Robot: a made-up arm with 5 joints.
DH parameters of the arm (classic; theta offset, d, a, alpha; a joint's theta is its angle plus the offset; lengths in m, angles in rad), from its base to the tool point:
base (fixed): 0 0.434 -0.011 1.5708
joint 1: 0 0.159 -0.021 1.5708
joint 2: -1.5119 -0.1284 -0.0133 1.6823
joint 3: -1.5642 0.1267 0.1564 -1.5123
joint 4: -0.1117 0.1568 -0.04 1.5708
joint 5: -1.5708 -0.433 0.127 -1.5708
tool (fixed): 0 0.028 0 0
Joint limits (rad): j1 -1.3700..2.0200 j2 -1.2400..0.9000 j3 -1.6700..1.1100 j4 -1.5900..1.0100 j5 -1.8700..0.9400
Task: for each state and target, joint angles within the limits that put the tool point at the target. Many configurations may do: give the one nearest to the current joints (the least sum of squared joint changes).
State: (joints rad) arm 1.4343 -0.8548 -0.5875 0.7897 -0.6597
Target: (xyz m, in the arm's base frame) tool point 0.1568 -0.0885 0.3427
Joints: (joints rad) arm 2.0200 -1.1131 -0.2815 1.0100 -1.2013
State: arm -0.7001 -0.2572 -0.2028 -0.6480 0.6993
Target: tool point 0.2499 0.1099 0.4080
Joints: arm -0.9313 -0.6480 0.2201 0.3234 0.6833
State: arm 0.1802 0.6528 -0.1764 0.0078 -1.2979
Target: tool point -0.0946 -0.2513 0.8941
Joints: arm 0.9310 0.4098 -0.1452 -0.4026 -1.2674
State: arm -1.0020 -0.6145 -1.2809 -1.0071 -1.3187
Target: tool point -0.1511 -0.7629 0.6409
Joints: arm -0.2335 0.1482 -1.6700 -1.5900 -1.2249
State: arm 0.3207 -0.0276 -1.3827 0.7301 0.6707
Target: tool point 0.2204 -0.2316 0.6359
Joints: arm 0.0942 0.2306 -1.4216 0.6075 0.5192
